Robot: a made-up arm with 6 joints. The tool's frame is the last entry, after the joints. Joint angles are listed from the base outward.
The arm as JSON. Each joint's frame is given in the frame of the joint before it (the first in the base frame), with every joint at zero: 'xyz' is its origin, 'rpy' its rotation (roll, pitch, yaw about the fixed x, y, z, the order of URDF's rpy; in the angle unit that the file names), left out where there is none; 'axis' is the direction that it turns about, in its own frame. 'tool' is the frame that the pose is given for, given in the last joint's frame.
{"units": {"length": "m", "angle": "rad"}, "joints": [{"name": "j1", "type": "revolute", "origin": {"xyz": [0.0, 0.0, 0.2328], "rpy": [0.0, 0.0, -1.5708]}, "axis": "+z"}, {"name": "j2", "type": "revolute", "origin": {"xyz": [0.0, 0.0, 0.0], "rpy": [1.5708, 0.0, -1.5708]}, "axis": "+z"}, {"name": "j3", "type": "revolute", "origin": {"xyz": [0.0, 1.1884, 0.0], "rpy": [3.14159, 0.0, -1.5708]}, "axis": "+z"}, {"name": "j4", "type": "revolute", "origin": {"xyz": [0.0, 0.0, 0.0], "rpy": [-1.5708, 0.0, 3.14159]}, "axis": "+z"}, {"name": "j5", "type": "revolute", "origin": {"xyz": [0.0, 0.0, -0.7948], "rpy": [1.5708, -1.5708, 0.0]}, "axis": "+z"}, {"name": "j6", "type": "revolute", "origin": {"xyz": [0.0, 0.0, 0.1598], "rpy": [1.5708, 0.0, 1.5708]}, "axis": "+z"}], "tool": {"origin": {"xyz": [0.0, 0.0, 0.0], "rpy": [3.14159, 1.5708, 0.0]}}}
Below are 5 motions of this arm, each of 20 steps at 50 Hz.
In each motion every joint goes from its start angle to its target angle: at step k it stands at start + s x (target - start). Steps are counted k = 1, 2, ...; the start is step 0. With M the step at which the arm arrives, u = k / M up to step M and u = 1 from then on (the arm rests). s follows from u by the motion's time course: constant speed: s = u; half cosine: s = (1 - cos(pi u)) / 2; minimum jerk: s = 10 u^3 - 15 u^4 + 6 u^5.
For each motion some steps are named. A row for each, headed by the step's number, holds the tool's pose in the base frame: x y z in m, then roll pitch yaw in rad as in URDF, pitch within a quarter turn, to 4 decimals.
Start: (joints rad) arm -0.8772 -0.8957 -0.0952 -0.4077 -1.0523 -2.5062
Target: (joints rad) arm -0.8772 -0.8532 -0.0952 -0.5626 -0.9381 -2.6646
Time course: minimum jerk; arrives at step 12
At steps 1, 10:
1: -0.3227 0.1588 1.5018 2.7932 0.2004 -0.5176
10: -0.2718 0.1147 1.4989 3.0543 0.0931 -0.4333

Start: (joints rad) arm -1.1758 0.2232 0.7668 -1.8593 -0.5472 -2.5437
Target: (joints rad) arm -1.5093 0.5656 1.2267 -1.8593 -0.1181 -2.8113
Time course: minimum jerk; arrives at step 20
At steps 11, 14, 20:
11: 0.2855 -1.1968 1.6470 -1.9378 -0.6665 -1.0140
14: 0.1964 -1.2942 1.6233 -1.8000 -0.6826 -1.2218
20: 0.1289 -1.3529 1.6032 -1.7046 -0.6895 -1.3624

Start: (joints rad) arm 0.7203 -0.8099 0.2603 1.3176 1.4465 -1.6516
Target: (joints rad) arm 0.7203 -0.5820 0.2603 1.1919 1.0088 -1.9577
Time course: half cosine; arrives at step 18
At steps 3, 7, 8, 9, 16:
3: -0.4164 -0.4204 1.8328 -0.9535 -0.2622 2.4437
7: -0.3396 -0.3597 1.8644 -0.7927 -0.3841 2.3889
8: -0.3146 -0.3400 1.8733 -0.7377 -0.4218 2.3668
9: -0.2887 -0.3195 1.8818 -0.6790 -0.4597 2.3415
16: -0.1468 -0.2067 1.9159 -0.3190 -0.6411 2.1535

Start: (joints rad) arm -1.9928 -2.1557 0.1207 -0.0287 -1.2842 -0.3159
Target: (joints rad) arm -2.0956 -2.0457 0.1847 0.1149 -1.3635 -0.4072
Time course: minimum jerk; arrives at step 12
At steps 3, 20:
3: 0.4877 1.4370 0.1969 0.3094 -0.9791 -1.9796
20: 0.6435 1.4282 0.3063 0.5152 -0.8608 -2.2686

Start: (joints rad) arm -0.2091 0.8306 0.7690 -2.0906 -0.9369 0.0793
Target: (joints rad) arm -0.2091 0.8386 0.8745 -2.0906 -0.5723 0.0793
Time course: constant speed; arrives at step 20
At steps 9, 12, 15, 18, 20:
9: 1.6526 -0.2696 0.8784 1.8925 -0.3406 0.4891
12: 1.6556 -0.2702 0.8889 1.9004 -0.3305 0.4391
15: 1.6585 -0.2708 0.8995 1.9083 -0.3204 0.3891
18: 1.6612 -0.2714 0.9101 1.9162 -0.3103 0.3392
20: 1.6629 -0.2717 0.9172 1.9216 -0.3036 0.3059

